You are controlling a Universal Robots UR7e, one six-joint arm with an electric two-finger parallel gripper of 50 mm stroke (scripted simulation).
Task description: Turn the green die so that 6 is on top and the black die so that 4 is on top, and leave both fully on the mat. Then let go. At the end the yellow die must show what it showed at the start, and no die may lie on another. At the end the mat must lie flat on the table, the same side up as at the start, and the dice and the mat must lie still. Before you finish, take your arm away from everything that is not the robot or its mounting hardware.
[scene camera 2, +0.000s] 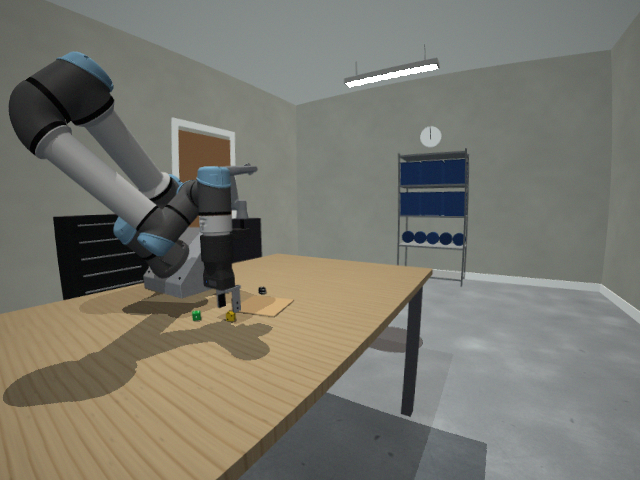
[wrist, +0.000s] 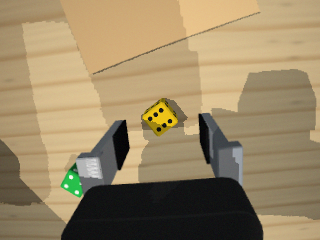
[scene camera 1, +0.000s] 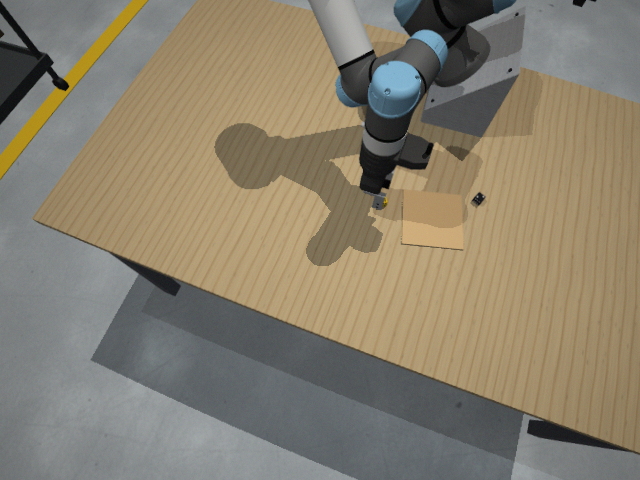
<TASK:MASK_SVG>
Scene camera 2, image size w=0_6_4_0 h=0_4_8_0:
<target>my gripper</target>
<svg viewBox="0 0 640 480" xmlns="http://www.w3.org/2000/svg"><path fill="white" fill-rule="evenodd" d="M200 241L201 261L204 262L204 286L208 289L216 289L218 308L226 306L225 293L232 292L232 312L241 311L241 285L235 285L235 276L232 270L233 240L225 242Z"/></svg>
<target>tan mat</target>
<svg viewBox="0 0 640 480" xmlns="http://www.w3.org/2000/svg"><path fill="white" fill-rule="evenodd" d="M237 313L274 318L294 300L254 295L241 303L241 311Z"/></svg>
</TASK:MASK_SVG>
